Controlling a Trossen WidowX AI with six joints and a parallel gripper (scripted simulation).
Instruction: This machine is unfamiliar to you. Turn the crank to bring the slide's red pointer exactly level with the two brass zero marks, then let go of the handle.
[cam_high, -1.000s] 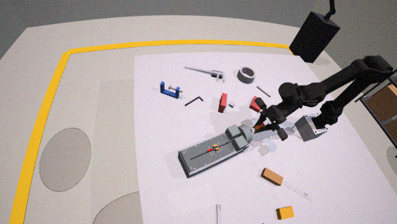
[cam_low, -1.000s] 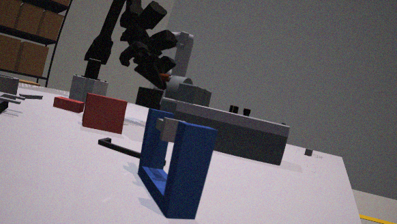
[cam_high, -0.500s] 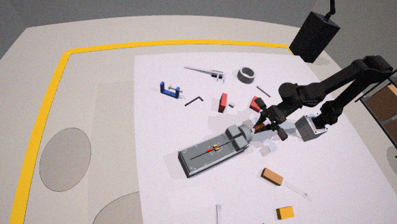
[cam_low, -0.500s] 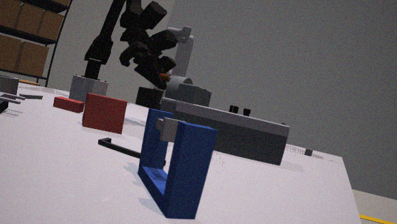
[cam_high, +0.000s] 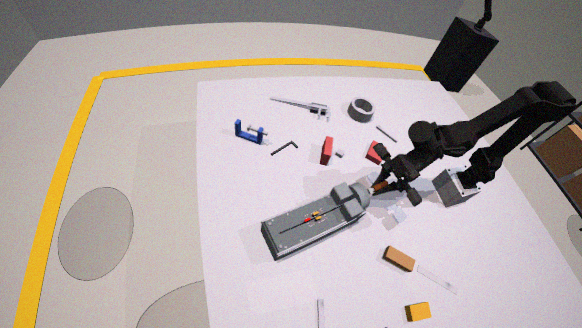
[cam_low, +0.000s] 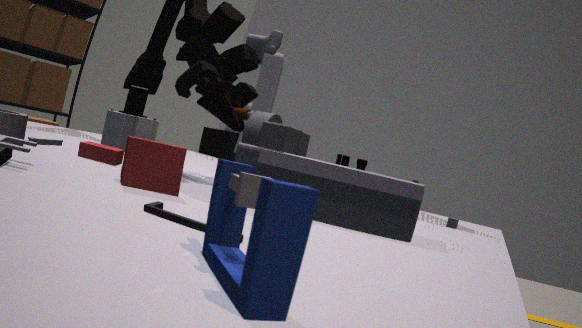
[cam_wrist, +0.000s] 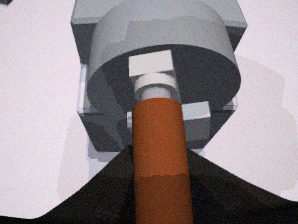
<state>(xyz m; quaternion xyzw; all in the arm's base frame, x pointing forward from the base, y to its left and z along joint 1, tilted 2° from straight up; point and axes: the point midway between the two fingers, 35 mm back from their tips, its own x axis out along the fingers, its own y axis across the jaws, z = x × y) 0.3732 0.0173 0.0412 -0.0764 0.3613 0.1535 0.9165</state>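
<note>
The crank handle is 30 mm above my gripper tip, 20 mm behind it and 10 mm to the right of it. Also, from my gripper tip: tan block: 170 mm to the left, 80 mm below, 80 mm behind; then red pointer: 180 mm ahead, 60 mm to the left, 10 mm below; then black hex key: 220 mm to the right, 190 mm ahead, 90 mm below.
</note>
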